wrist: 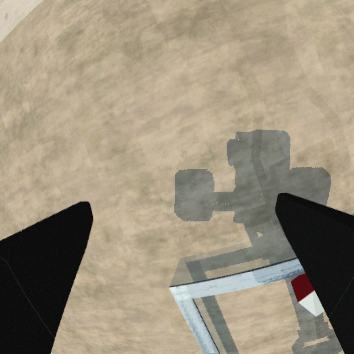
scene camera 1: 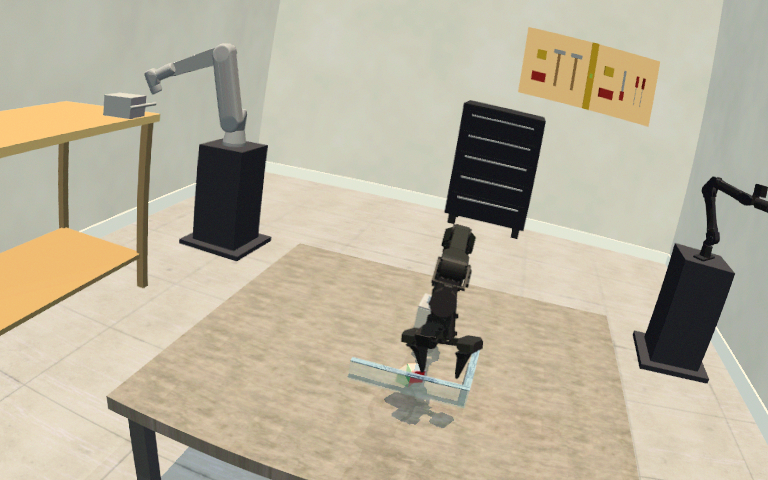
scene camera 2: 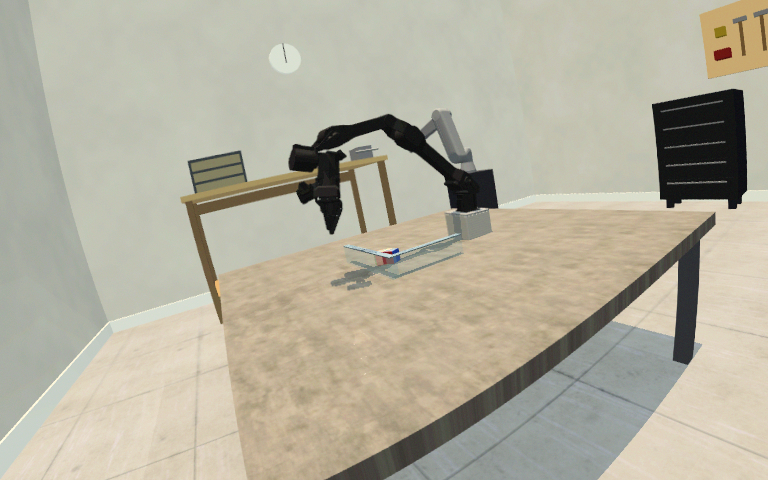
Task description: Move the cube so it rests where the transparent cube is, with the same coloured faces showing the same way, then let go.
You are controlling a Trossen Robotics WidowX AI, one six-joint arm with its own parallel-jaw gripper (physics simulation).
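Seen in the pictures: gripper, between the fingertips: [wrist: 185,206] [scene camera 1: 439,375] [scene camera 2: 330,232]; arm's base, origin of its link: [scene camera 2: 467,210].
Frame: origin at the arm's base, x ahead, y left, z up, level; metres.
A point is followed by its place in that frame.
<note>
The cube [scene camera 1: 417,377] @(y 0.039, x 0.416, z -0.030 m) [scene camera 2: 390,255] @(y 0.164, x 0.400, z -0.030 m) [wrist: 302,287] sits on the table inside the corner of two low clear walls. Red, white and green show in scene camera 1, red, white and blue in scene camera 2. In the wrist view its red and white part shows beside the right finger, which hides the rest. Pale see-through patches lie against the cube; I cannot clearly separate the transparent cube from it. My gripper [scene camera 1: 440,373] @(y 0.104, x 0.525, z 0.059 m) [scene camera 2: 331,230] @(y 0.104, x 0.525, z 0.059 m) [wrist: 185,206] @(y 0.104, x 0.525, z 0.059 m) is open and empty, pointing down above the table, higher than the walls and off to one side of the cube.
The clear walls [scene camera 1: 373,365] @(y -0.079, x 0.419, z -0.029 m) [scene camera 2: 427,245] @(y 0.172, x 0.290, z -0.032 m) [wrist: 225,284] @(y 0.118, x 0.405, z -0.030 m) form an L on the table [scene camera 1: 254,339] @(y -0.443, x 0.388, z -0.090 m) [scene camera 2: 339,362] @(y 0.475, x 0.659, z -0.090 m) [wrist: 100,125] @(y 0.220, x 0.610, z -0.090 m). The arm's pale base block [scene camera 1: 423,308] @(y -0.039, x 0.061, z -0.001 m) [scene camera 2: 475,224] @(y 0.053, x 0.019, z -0.044 m) stands behind them. A workbench [scene camera 1: 67,110] [scene camera 2: 283,181], another arm [scene camera 1: 226,84] [scene camera 2: 447,133] and a black cabinet [scene camera 1: 495,164] [scene camera 2: 699,147] stand farther off.
</note>
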